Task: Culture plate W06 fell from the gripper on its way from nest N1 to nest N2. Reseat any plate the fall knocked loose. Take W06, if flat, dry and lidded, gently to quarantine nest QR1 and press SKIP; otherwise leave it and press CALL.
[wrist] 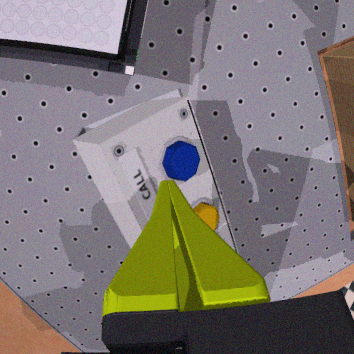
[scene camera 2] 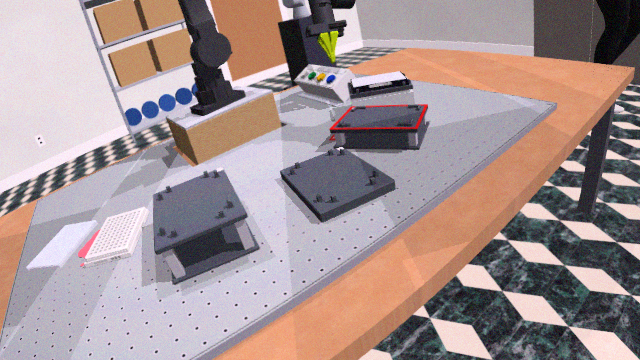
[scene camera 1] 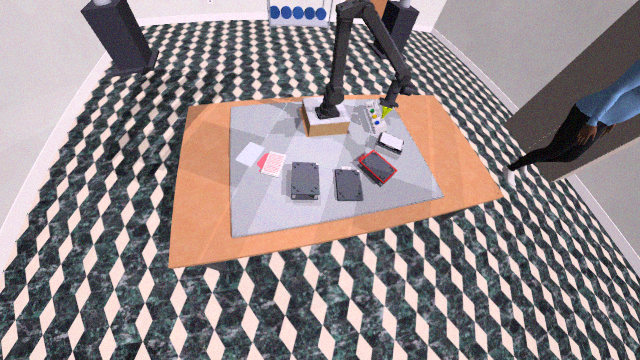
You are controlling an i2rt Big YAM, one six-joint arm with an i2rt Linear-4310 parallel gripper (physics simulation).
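Seen in the pictures: gripper, fingertip midpoint: (wrist: 166, 188) (scene camera 2: 333, 62) (scene camera 1: 382, 118); arm's base, link origin: (scene camera 2: 218, 104) (scene camera 1: 327, 112).
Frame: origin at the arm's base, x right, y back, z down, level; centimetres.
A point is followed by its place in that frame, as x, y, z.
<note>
My gripper (scene camera 1: 384, 118) @[-28.8, -10.4, -1.9] (scene camera 2: 333, 61) @[-28.8, -10.4, -1.9] (wrist: 166, 188) @[-28.8, -10.4, -1.9] is shut and empty, its tips above the button box (scene camera 2: 341, 91) @[-27.3, -13.1, 5.2] (wrist: 150, 125) @[-28.0, -12.7, 2.0]. In the wrist view the tips appear just below the blue button (wrist: 181, 160) @[-27.5, -9.9, 1.6] (scene camera 2: 331, 79) @[-27.0, -10.6, 2.0], with the word CALL beside it; contact cannot be told. A yellow button (wrist: 206, 216) @[-28.1, -5.1, 1.8] (scene camera 2: 321, 77) @[-27.8, -5.6, 2.0] is partly hidden by the fingers. A white well plate (scene camera 1: 273, 164) @[33.7, -22.0, 7.3] (scene camera 2: 116, 235) @[33.6, -22.3, 7.5] lies unlidded, its label unreadable, against a pink patch (scene camera 1: 262, 162) @[38.5, -18.8, 8.5] (scene camera 2: 89, 246) @[38.9, -18.4, 8.6]. A separate clear lid (scene camera 1: 250, 154) @[43.5, -13.2, 7.9] (scene camera 2: 62, 245) @[43.6, -13.7, 7.9] lies beside it. The red-rimmed nest (scene camera 1: 378, 166) @[-16.0, -36.2, 4.7] (scene camera 2: 382, 117) @[-15.8, -36.6, 4.7] bears no plate.
A raised dark nest (scene camera 1: 305, 180) @[22.1, -36.5, 2.8] (scene camera 2: 200, 210) @[21.8, -38.2, 2.8] and a low dark nest (scene camera 1: 348, 185) @[2.2, -41.5, 7.1] (scene camera 2: 337, 182) @[2.8, -43.1, 7.1] hold no plate. A lidded-looking white plate (scene camera 1: 391, 142) @[-28.6, -25.1, 1.8] (scene camera 2: 378, 80) @[-28.2, -25.5, 1.8] (wrist: 60, 25) @[-29.3, -20.3, 1.7] sits in a dark holder near the button box. The arm's wooden base block (scene camera 1: 327, 129) @[1.6, -7.6, 4.8] (scene camera 2: 230, 130) @[2.0, -7.6, 4.7] stands beside the box.
</note>
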